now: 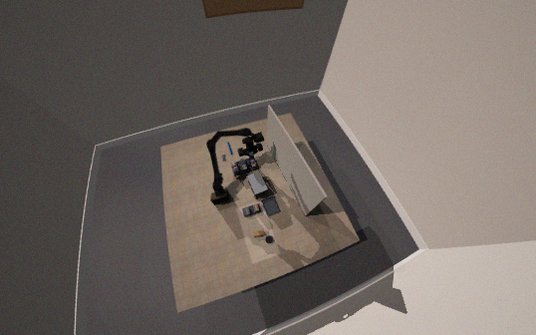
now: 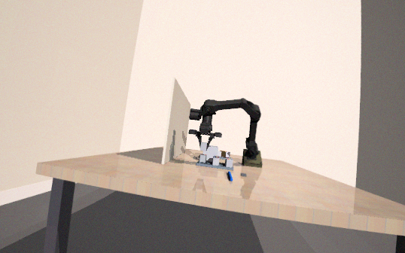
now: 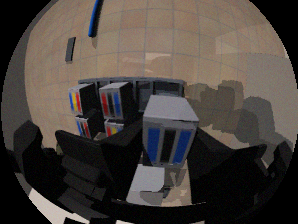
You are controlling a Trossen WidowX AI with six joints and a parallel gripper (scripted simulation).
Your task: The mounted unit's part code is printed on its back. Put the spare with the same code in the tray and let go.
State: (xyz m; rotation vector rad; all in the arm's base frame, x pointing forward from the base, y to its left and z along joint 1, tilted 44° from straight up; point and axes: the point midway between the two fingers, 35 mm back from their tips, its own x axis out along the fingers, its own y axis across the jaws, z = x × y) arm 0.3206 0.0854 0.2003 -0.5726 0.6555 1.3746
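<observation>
The dark tray lies 20 mm behind my gripper tip, 410 mm to the right of it and 90 mm below it. Also, from my gripper tip: holder: 160 mm behind, 390 mm to the right, 80 mm below; then tall upright board: 190 mm ahead, 240 mm to the right, 130 mm above; then grey mounted unit: 40 mm behind, 230 mm to the right, 40 mm below.
</observation>
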